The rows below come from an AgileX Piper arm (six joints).
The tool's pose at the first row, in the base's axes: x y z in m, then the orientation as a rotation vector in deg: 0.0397, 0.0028, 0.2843, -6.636, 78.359, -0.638
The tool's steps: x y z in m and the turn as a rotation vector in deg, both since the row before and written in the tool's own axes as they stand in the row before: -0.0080, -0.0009, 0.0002, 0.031, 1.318, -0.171; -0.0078, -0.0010, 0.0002, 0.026, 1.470, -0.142; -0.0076, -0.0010, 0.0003, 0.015, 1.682, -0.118; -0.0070, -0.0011, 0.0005, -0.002, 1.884, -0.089; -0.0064, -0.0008, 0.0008, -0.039, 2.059, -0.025; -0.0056, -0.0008, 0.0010, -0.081, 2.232, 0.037; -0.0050, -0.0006, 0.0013, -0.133, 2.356, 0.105; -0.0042, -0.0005, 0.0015, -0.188, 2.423, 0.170; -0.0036, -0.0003, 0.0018, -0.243, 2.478, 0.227; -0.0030, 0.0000, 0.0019, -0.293, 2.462, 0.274; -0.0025, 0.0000, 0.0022, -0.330, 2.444, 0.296; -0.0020, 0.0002, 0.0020, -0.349, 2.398, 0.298; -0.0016, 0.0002, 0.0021, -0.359, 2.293, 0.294
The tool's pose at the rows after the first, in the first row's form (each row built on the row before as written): 0.0383, 0.0025, 0.2922, -6.738, 79.665, -0.881; 0.0371, 0.0021, 0.3000, -6.824, 81.124, -1.107; 0.0363, 0.0018, 0.3076, -6.903, 82.797, -1.320; 0.0360, 0.0014, 0.3147, -6.975, 84.673, -1.511; 0.0362, 0.0012, 0.3212, -7.029, 86.729, -1.635; 0.0369, 0.0010, 0.3269, -7.069, 88.963, -1.689; 0.0381, 0.0010, 0.3320, -7.096, 91.326, -1.657; 0.0397, 0.0010, 0.3362, -7.112, 93.761, -1.534; 0.0417, 0.0012, 0.3397, -7.122, 96.256, -1.323; 0.0439, 0.0016, 0.3425, -7.128, 98.739, -1.030; 0.0464, 0.0020, 0.3446, -7.140, 101.206, -0.684; 0.0487, 0.0025, 0.3461, -7.161, 103.627, -0.311; 0.0511, 0.0030, 0.3471, -7.189, 105.943, 0.080
